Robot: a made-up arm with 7 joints. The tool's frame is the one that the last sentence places.
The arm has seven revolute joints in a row. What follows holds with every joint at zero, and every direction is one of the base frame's.
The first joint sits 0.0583 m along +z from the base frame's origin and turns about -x.
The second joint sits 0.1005 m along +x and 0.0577 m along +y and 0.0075 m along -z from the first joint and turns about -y.
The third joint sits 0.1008 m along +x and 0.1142 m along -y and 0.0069 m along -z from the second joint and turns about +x.
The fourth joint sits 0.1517 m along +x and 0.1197 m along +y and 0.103 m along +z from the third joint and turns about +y.
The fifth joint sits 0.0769 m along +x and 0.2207 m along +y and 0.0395 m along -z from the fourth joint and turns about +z.
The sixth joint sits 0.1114 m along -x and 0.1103 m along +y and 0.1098 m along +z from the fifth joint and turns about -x.
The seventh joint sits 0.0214 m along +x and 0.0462 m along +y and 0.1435 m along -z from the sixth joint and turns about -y.
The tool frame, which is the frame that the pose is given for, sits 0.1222 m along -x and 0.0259 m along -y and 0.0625 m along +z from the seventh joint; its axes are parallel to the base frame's.
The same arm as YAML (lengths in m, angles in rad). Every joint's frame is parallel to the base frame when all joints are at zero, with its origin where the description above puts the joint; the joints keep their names.
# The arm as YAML. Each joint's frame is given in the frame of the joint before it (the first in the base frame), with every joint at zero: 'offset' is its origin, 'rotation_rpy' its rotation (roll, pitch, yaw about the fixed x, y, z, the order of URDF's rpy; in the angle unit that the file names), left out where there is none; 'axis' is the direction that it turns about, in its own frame. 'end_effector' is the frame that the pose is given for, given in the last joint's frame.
length_unit: m
angle_unit: rad
chain:
  - id: joint 1
    offset: [0.0, 0.0, 0.0583]
    axis: [-1.0, 0.0, 0.0]
  - id: joint 2
    offset: [0.1005, 0.0577, -0.0075]
    axis: [0.0, -1.0, 0.0]
  - id: joint 3
    offset: [0.1008, -0.1142, -0.0069]
    axis: [1.0, 0.0, 0.0]
  - id: joint 4
    offset: [0.1517, 0.1197, 0.103]
    axis: [0.0, 1.0, 0.0]
  - id: joint 5
    offset: [0.0769, 0.2207, -0.0395]
    axis: [0.0, 0.0, 1.0]
  - id: joint 6
    offset: [-0.1114, 0.1103, 0.1098]
    axis: [-1.0, 0.0, 0.0]
  - id: joint 7
    offset: [0.0214, 0.0462, -0.1435]
    axis: [0.0, -1.0, 0.0]
end_effector:
  offset: [-0.1222, -0.0259, 0.0625]

